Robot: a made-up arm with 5 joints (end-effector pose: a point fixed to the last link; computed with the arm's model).
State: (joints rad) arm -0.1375 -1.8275 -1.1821 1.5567 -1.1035
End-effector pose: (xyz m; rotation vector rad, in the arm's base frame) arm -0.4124 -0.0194 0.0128 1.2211 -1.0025 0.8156
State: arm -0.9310 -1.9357 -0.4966 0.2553 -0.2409
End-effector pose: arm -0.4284 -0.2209 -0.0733 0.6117 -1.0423 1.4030
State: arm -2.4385 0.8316 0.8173 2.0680 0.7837
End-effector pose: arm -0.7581 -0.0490 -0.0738 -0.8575 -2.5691 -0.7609
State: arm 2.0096 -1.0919 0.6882 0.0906 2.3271
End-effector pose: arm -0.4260 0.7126 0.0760 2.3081 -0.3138 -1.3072
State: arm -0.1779 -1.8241 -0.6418 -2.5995 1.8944
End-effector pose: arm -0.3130 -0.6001 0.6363 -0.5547 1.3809 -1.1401
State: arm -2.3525 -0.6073 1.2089 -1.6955 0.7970
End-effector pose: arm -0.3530 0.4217 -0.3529 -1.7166 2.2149 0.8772
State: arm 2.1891 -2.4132 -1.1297 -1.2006 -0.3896
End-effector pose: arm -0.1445 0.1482 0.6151 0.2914 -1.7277 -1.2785
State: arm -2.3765 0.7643 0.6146 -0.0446 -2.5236
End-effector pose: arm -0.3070 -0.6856 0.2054 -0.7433 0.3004 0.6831
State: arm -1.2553 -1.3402 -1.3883 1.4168 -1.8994
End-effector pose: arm -0.4140 0.3151 0.3136 2.2502 -1.7706 0.5000
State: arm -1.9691 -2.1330 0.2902 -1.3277 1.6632
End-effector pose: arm 0.1220 -0.3103 -0.4549 -0.3046 2.7233 0.5165
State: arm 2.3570 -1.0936 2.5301 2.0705 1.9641
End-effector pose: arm -0.0119 -0.5175 0.7806 0.6152 -2.5979 0.9292
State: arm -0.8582 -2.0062 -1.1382 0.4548 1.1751
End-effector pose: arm -0.7974 -0.2130 -0.2368 -0.6408 -1.8081 -0.2859
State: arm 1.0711 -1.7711 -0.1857 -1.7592 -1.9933
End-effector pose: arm -0.0996 -0.3449 0.8579 0.4896 -2.8348 -0.1111
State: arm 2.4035 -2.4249 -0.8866 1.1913 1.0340
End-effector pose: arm -0.5319 0.4388 0.3915 2.3233 -0.0236 -2.0881
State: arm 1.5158 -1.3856 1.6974 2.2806 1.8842
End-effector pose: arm 0.3607 -0.4495 0.2605 1.5251 -2.0615 0.4000
